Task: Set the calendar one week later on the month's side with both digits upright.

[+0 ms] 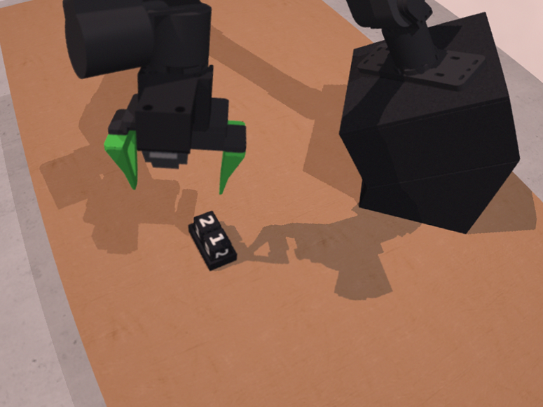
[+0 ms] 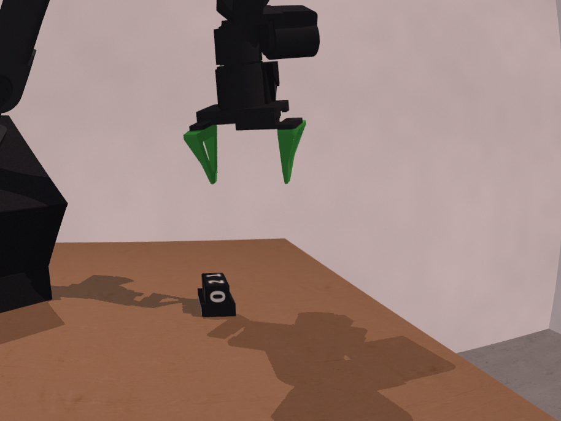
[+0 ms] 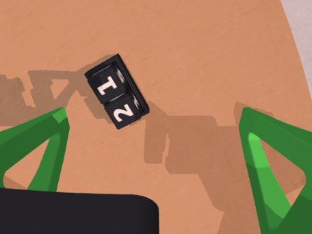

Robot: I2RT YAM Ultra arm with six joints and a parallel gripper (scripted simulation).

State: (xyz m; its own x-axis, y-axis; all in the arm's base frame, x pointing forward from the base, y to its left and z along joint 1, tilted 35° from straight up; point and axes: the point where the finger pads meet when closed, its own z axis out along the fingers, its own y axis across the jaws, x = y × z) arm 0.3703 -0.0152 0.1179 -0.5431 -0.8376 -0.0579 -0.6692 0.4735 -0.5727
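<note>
The black tray is 160 mm below my hand, 50 mm behind it and 10 mm to the left of it.
</note>
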